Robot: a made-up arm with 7 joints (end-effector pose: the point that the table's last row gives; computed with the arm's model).
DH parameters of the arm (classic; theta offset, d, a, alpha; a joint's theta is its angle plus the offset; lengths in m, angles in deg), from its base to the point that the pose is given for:
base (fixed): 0 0 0 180
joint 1: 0 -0.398 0 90
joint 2: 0 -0.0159 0 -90
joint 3: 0 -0.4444 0 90
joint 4: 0 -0.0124 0 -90
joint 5: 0 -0.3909 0 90
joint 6: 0 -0.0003 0 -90
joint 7: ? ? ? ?
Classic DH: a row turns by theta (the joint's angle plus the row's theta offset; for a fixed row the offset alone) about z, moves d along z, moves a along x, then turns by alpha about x.
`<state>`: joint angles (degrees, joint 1 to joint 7).
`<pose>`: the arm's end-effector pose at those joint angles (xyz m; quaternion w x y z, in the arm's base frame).
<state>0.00 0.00 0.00 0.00 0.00 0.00 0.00</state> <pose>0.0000 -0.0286 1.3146 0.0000 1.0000 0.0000 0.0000</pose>
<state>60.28 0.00 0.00 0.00 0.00 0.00 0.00</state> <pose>-0.0248 -0.0142 1.3146 0.0000 0.8648 -0.5021 0.0000</pose>
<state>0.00 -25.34 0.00 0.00 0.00 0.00 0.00</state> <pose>-0.3923 -0.0286 1.2264 0.0000 0.9756 0.0000 0.2193</pose>
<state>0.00 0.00 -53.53 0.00 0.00 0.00 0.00</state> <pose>0.0102 -0.0234 1.3146 0.0000 0.8929 0.4503 0.0000</pose>
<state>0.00 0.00 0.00 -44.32 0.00 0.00 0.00</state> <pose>-0.3299 -0.0286 1.1802 0.0000 0.9261 0.0000 0.3772</pose>
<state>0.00 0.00 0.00 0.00 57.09 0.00 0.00</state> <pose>-0.0003 -0.0285 1.3146 0.0000 0.8784 -0.4778 0.0000</pose>
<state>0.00 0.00 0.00 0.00 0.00 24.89 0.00</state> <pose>0.0342 -0.0286 1.3070 0.0000 0.9765 0.0000 -0.2155</pose>
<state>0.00 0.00 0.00 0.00 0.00 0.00 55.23</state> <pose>0.0000 -0.0286 1.3146 0.0000 0.8861 -0.4635 0.0000</pose>
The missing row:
joint 7: 0 -0.0813 0 0
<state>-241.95 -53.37 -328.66 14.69 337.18 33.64 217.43</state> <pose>0.2106 0.5936 1.0308 0.1038 0.9741 0.1980 0.0338</pose>
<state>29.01 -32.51 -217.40 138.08 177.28 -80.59 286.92</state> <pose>-0.2359 -0.0260 0.3815 0.4089 -0.5172 -0.2108 0.7217</pose>
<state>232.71 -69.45 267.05 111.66 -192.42 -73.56 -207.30</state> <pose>-0.1403 -0.3770 0.4540 0.8740 0.4263 0.2295 0.0410</pose>
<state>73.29 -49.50 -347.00 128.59 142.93 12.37 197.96</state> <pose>-0.0854 -0.1422 0.7782 0.5185 -0.6960 0.4152 0.2726</pose>
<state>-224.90 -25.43 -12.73 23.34 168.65 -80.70 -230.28</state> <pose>0.1216 0.0663 1.2032 0.6305 -0.6387 0.4198 0.1353</pose>
